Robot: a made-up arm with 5 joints.
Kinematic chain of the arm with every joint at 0, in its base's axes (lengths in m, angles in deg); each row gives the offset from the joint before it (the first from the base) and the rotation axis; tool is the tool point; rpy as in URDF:
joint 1: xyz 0.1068 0 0.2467 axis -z
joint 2: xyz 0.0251 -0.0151 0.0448 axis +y
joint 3: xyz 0.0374 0 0.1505 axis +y
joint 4: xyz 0.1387 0 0.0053 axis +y
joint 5: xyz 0.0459 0.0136 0 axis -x
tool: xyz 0 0 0 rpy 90 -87.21 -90
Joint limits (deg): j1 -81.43..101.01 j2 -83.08..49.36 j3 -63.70..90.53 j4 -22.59..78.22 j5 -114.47..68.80
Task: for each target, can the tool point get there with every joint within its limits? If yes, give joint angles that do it. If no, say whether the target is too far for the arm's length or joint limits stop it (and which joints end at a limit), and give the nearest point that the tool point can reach.
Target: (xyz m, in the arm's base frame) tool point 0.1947 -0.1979 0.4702
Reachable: yes | joints 65.65 -9.84 -1.30 21.17 -87.50
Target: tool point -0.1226 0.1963 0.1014
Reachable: no: joint limits stop it (at a limit: joint 1, joint 2) | nearest point 0.1323 0.1590 0.1765 | short by 0.268 m
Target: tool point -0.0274 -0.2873 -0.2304
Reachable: no: too far | nearest point 0.0657 -0.2032 0.1817 | short by 0.431 m
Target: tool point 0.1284 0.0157 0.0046
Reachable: no: joint limits stop it (at a limit: joint 2) | nearest point 0.1856 0.0573 0.1887 | short by 0.197 m
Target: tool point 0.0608 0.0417 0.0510
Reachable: no: joint limits stop it (at a limit: joint 1, joint 2) | nearest point 0.1221 0.0913 0.1907 | short by 0.160 m
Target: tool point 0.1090 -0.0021 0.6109
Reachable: yes | joints 14.86 -39.29 -33.61 -6.78 10.45
